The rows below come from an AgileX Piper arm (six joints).
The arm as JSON. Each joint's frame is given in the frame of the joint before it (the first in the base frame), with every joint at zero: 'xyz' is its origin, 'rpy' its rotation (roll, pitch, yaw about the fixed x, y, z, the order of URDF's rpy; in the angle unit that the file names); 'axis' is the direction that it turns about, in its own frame. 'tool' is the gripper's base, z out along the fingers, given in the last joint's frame.
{
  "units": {
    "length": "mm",
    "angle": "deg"
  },
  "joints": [
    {
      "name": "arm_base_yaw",
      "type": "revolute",
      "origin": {
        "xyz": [
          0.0,
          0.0,
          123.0
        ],
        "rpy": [
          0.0,
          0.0,
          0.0
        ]
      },
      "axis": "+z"
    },
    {
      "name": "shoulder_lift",
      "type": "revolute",
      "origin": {
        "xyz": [
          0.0,
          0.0,
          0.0
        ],
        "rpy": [
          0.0,
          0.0,
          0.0
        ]
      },
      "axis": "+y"
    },
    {
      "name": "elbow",
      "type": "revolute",
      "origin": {
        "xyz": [
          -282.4,
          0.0,
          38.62
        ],
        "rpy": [
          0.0,
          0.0,
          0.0
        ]
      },
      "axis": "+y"
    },
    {
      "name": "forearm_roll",
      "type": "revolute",
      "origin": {
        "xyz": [
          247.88,
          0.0,
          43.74
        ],
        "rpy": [
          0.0,
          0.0,
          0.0
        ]
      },
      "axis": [
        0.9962,
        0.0,
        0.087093
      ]
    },
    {
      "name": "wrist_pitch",
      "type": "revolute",
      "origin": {
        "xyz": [
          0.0,
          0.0,
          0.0
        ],
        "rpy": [
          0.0,
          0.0,
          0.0
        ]
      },
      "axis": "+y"
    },
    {
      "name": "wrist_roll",
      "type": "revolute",
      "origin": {
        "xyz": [
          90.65,
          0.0,
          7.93
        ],
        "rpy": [
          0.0,
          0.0,
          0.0
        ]
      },
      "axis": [
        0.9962,
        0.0,
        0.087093
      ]
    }
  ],
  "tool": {
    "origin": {
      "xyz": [
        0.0,
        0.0,
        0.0
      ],
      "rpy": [
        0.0,
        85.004,
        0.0
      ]
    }
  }
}
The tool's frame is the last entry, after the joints.
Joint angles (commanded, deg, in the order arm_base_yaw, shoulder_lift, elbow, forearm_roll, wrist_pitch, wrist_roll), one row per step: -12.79, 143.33, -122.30, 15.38, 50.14, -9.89; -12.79, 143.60, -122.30, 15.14, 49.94, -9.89; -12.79, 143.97, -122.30, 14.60, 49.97, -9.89; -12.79, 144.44, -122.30, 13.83, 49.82, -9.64; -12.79, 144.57, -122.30, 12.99, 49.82, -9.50; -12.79, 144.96, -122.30, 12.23, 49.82, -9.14; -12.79, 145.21, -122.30, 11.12, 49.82, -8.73; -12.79, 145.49, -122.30, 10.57, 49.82, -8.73; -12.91, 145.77, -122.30, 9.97, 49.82, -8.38; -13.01, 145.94, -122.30, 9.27, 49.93, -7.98; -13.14, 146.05, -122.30, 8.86, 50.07, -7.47; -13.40, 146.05, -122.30, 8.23, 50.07, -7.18; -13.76, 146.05, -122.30, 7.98, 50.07, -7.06; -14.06, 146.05, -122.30, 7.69, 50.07, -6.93; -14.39, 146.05, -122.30, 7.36, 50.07, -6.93
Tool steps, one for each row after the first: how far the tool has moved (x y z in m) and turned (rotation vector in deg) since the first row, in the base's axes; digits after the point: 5 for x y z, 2 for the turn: 0.00022, -0.00039, -0.00247, -0.22, 0.13, 0.02; 0.00002, -0.00099, -0.00610, -0.64, 0.63, 0.18; -0.00004, -0.00195, -0.01061, -1.18, 1.14, 0.14; -0.00033, -0.00290, -0.01205, -1.88, 1.45, 0.26; -0.00062, -0.00375, -0.01588, -2.35, 2.03, 0.17; -0.00103, -0.00501, -0.01847, -3.15, 2.53, 0.13; -0.00127, -0.00563, -0.02120, -3.60, 2.92, 0.30; -0.00176, -0.00740, -0.02394, -3.95, 3.34, 0.05; -0.00238, -0.00906, -0.02572, -4.37, 3.79, -0.17; -0.00299, -0.01064, -0.02690, -4.47, 4.15, -0.61; -0.00371, -0.01373, -0.02700, -4.93, 4.30, -0.95; -0.00453, -0.01730, -0.02704, -5.10, 4.38, -1.34; -0.00525, -0.02036, -0.02709, -5.31, 4.46, -1.68; -0.00607, -0.02373, -0.02714, -5.60, 4.54, -1.91
